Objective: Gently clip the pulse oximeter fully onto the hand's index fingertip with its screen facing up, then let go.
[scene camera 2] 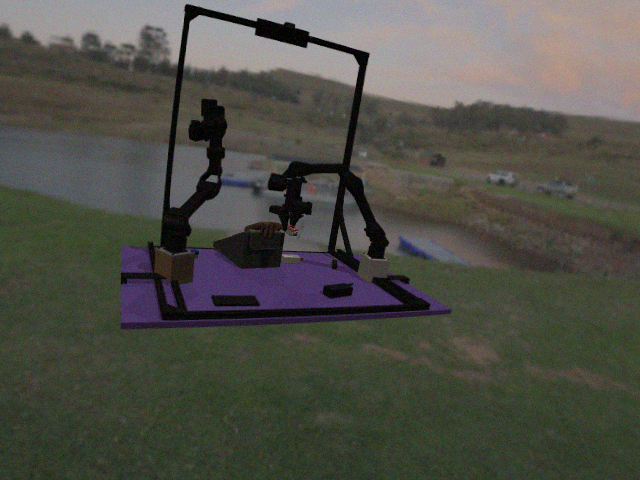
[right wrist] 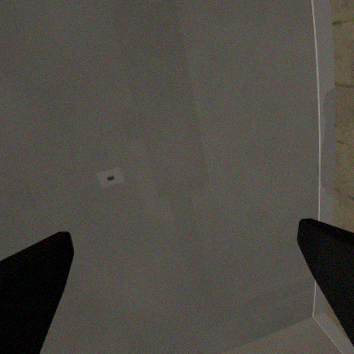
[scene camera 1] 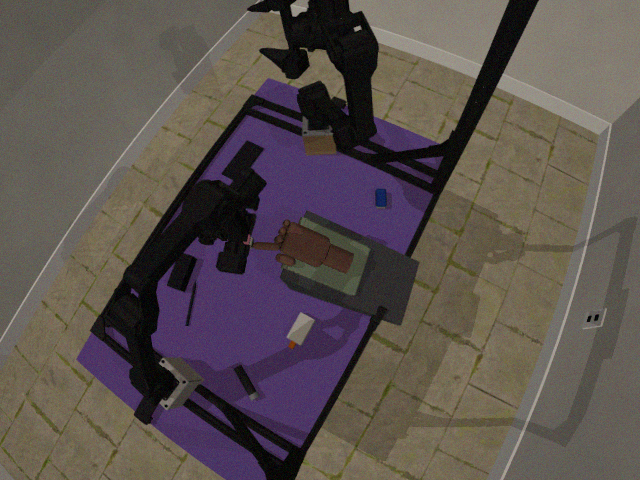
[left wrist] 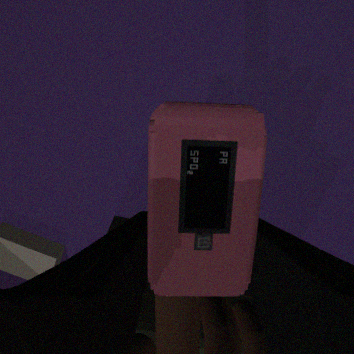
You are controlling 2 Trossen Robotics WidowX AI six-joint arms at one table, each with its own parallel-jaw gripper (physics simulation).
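Seen in the pictures: left gripper, fingertip midpoint: [scene camera 2: 288,231] [scene camera 1: 247,242] [left wrist: 194,223]; right gripper, fingertip midpoint: [scene camera 2: 221,138] [right wrist: 186,236] [scene camera 1: 254,30]; left arm's base at its link origin: [scene camera 2: 375,256] [scene camera 1: 164,383]; right arm's base at its link origin: [scene camera 2: 175,250] [scene camera 1: 318,121].
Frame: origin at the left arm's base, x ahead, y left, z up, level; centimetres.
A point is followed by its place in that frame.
Observation:
The pink pulse oximeter [left wrist: 205,197] {z 11.0, x 41.8, y 3.9 cm} [scene camera 1: 248,242] {z 11.1, x 42.8, y 0.8 cm} [scene camera 2: 291,231] {z 9.5, x 42.5, y 5.9 cm} sits between the fingers of my left gripper [scene camera 1: 242,241] {z 8.7, x 42.8, y 2.1 cm} [scene camera 2: 290,224] {z 8.7, x 42.8, y 2.1 cm}, with its black screen facing up. It is at the tip of the index finger [scene camera 1: 267,246] [left wrist: 179,323] of the brown hand [scene camera 1: 309,245] {z 8.1, x 51.2, y -10.7 cm} [scene camera 2: 263,228] {z 8.0, x 52.2, y -1.7 cm}; the finger runs in under its near end. The hand rests on a green pad [scene camera 1: 332,278] {z 1.9, x 48.8, y -19.0 cm}. My right gripper [scene camera 1: 275,33] [scene camera 2: 209,107] [right wrist: 186,236] {z 41.9, x 74.7, y 16.8 cm} is open and empty, raised high at the back, away from the hand.
On the purple mat [scene camera 1: 270,305] {z -10.5, x 33.9, y -7.2 cm} lie a blue item [scene camera 1: 380,197] {z -7.3, x 78.6, y -14.8 cm}, a white box with an orange tip [scene camera 1: 300,329] {z -7.7, x 33.7, y -18.7 cm}, a black pen [scene camera 1: 190,305] {z -9.7, x 18.9, y 12.3 cm}, a black block [scene camera 1: 182,271] {z -7.1, x 25.3, y 20.2 cm}, a flat black plate [scene camera 1: 243,159] {z -9.7, x 66.1, y 31.2 cm} and a dark stick [scene camera 1: 246,381] {z -8.1, x 13.2, y -15.5 cm}. A black frame post [scene camera 1: 485,81] {z 38.6, x 90.7, y -27.0 cm} stands at the right.

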